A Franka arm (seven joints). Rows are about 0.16 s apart.
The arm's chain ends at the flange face. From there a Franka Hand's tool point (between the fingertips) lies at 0.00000 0.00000 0.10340 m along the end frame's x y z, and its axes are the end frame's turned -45 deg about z.
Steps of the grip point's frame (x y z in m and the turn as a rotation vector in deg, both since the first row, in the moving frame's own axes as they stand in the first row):
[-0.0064, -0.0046, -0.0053, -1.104, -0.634, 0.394]
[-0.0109, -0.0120, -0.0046, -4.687, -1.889, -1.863]
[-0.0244, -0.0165, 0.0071, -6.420, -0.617, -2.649]
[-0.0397, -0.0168, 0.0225, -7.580, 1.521, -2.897]
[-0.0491, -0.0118, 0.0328, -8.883, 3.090, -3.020]
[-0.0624, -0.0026, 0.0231, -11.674, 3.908, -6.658]
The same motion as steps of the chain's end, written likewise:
[-0.0084, -0.0009, -0.0053, -1.229, 0.332, 0.394]
[-0.0199, -0.0091, -0.0042, -4.650, 1.978, -1.863]
[-0.0365, -0.0032, 0.0078, -4.976, 4.103, -2.649]
[-0.0517, 0.0088, 0.0234, -4.284, 6.435, -2.897]
[-0.0585, 0.0194, 0.0342, -4.096, 8.466, -3.020]
[-0.0662, 0.0336, 0.0255, -5.491, 11.018, -6.658]

